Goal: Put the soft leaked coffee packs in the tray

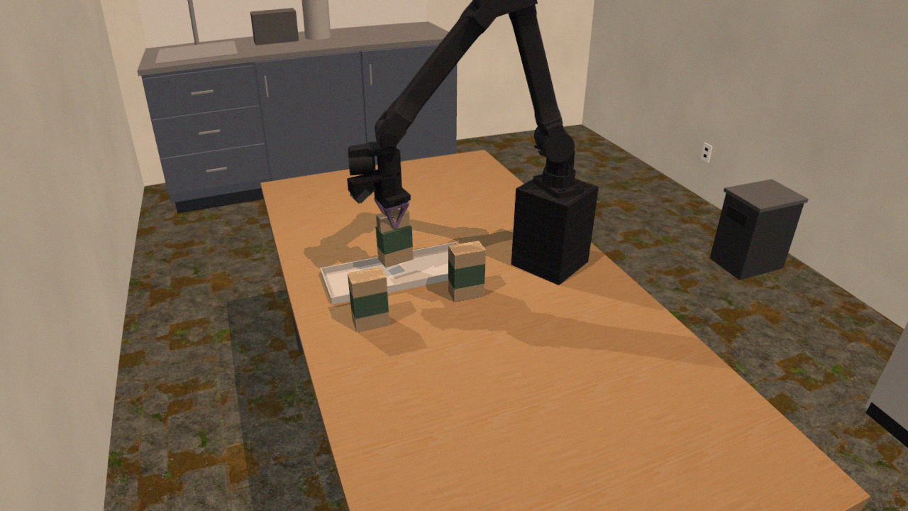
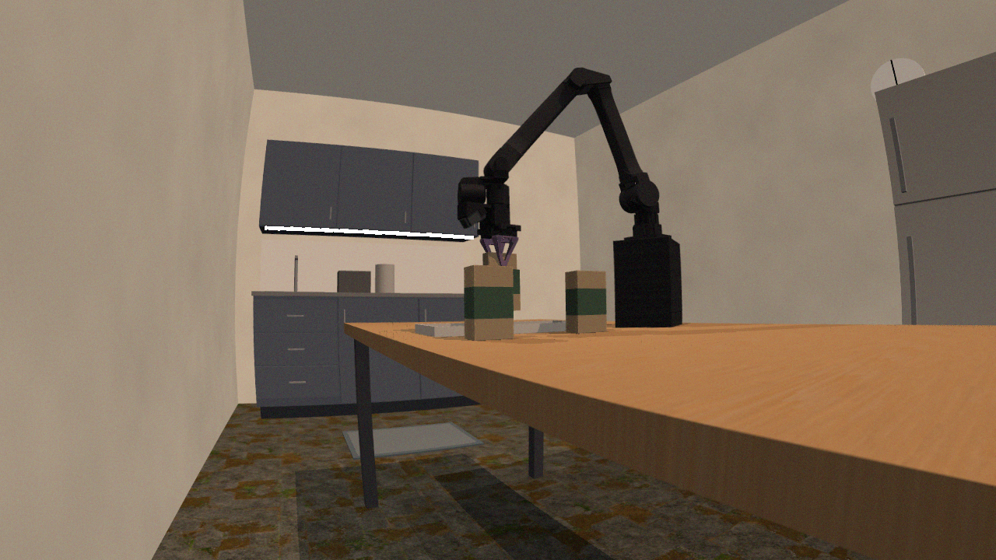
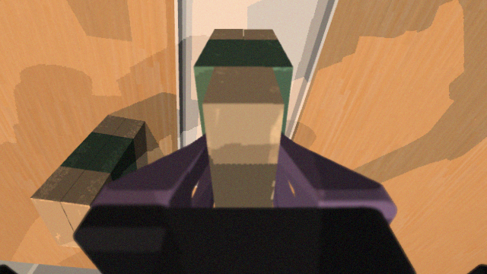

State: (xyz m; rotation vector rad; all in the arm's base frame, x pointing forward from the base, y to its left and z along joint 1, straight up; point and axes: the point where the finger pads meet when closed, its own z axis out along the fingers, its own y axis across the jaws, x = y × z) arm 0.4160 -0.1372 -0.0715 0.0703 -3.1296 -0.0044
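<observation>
Now: hand 16 cm above the white tray and 1 cm past it.
</observation>
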